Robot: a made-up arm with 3 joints. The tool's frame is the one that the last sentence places.
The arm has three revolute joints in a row. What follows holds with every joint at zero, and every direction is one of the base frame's.
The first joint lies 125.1 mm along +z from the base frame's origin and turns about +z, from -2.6 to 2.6 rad.
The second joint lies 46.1 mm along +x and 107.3 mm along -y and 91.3 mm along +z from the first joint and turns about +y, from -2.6 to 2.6 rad.
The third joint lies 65 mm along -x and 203.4 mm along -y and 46.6 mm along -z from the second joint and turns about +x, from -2.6 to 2.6 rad.
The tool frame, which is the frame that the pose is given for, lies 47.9 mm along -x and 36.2 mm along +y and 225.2 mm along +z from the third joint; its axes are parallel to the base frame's.
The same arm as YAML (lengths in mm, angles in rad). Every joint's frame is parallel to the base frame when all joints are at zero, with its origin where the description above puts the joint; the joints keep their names.
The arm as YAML. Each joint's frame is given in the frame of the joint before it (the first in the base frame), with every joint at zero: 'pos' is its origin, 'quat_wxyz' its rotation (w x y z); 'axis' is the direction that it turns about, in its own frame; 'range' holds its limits. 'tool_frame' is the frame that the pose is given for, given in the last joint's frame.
length_unit: mm
angle_unit: rad
joints:
  - joint: joint 1
    pos: [0.0, 0.0, 125.1]
    quat_wxyz: [1.0, 0.0, 0.0, 0.0]
    axis: [0.0, 0.0, 1.0]
    range: [-2.6, 2.6]
  - joint: joint 2
    pos: [46.1, -107.3, 91.3]
    quat_wxyz: [1.0, 0.0, 0.0, 0.0]
    axis: [0.0, 1.0, 0.0]
    range: [-2.6, 2.6]
  - joint: joint 3
    pos: [-65.0, -203.4, -46.6]
    quat_wxyz: [1.0, 0.0, 0.0, 0.0]
    axis: [1.0, 0.0, 0.0]
    range: [-2.6, 2.6]
tool_frame:
  pos: [-47.9, 36.2, 225.2]
  quat_wxyz: [1.0, 0.0, 0.0, 0.0]

